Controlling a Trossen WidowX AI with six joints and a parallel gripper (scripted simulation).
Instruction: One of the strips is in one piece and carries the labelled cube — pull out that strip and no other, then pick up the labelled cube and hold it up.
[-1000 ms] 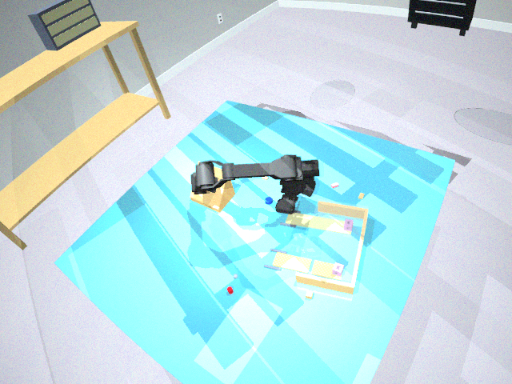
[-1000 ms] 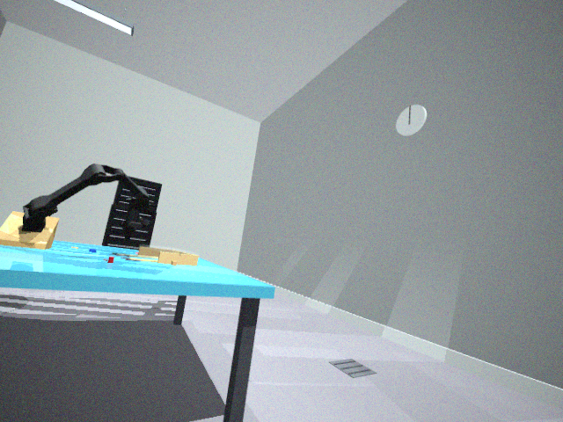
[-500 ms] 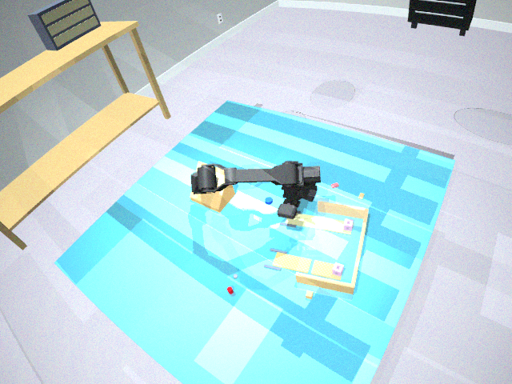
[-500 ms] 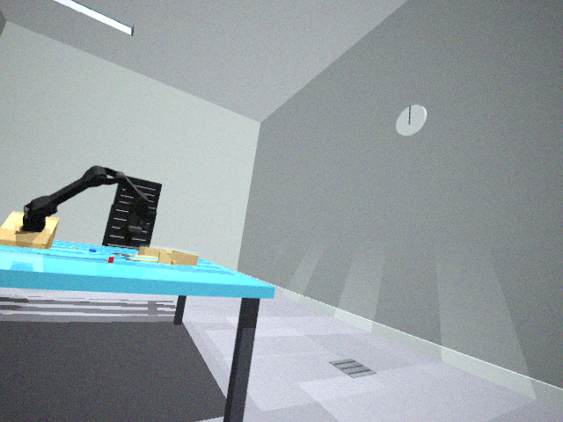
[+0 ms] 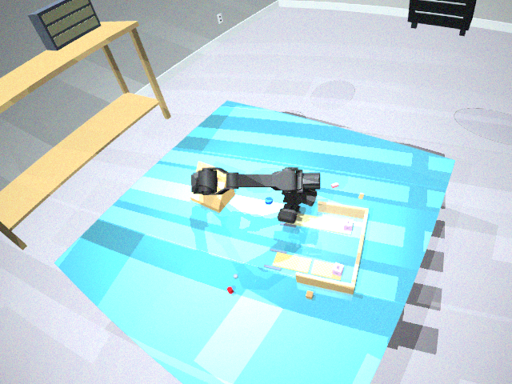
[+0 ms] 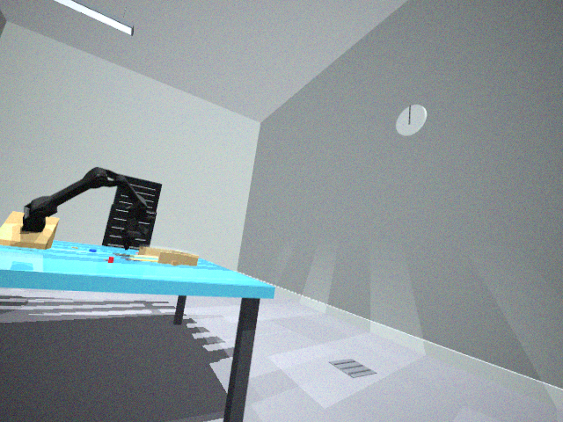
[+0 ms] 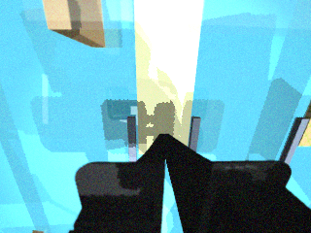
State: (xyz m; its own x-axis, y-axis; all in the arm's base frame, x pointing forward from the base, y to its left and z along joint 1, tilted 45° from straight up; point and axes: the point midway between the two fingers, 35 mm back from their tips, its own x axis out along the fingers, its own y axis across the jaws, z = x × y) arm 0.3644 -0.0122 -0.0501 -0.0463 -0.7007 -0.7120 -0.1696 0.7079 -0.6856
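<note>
The strip lies 90 mm ahead of my gripper tip, 20 mm below it and 10 mm to the left of it. Also, from my gripper tip: pink block 220 mm to the left, 80 mm ahead, 20 mm below; then blue disc 140 mm behind, 40 mm to the left, 20 mm below; then tan cube 270 mm to the right, 180 mm ahead, 20 mm below.
</note>
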